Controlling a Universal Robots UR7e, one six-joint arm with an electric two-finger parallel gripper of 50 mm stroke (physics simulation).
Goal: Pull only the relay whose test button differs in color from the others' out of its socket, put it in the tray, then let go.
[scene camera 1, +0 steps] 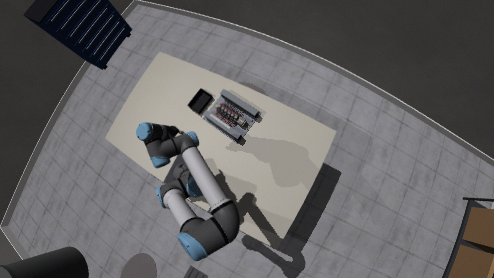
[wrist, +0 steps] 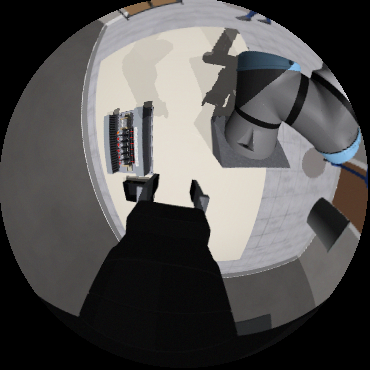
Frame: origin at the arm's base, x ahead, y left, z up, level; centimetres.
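Seen in the pictures: gripper, fingertip midpoint: [wrist: 174, 182]; arm's base, origin of the base link: [scene camera 1: 184, 173] [wrist: 249, 137].
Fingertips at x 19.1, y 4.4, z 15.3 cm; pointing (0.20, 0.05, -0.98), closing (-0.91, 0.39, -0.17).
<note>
Offsets run from my fingertips to a thing's top centre. "spot": to the spot under its first point. Level surfaces: height alone.
A row of several small relays @(dx +29.0, dy -13.0, dz -24.8 cm) [scene camera 1: 228, 113] [wrist: 125, 146] stands in sockets on the panel between two grey ducts. Their test buttons are too small to tell colors apart surely. The black tray @(spot: dx +31.5, dy +12.6, dz -31.4 cm) [scene camera 1: 200, 101] [wrist: 131, 190] lies beside the panel's end; in the wrist view one finger hides part of it. No relay can be made out in the tray. My gripper [wrist: 174, 182] is open with nothing between its fingers, high above the table and apart from the panel and the tray. In the scene view the fingers cannot be made out.
The grey ducts [scene camera 1: 240, 104] [wrist: 144, 142] rise along both sides of the relay row. The panel and tray are on the pale table @(dz -31.8 cm) [scene camera 1: 150, 95] [wrist: 175, 145]. The arm's base plate [wrist: 250, 161] is at the table's edge. A dark blue cabinet [scene camera 1: 82, 30] stands on the floor.
</note>
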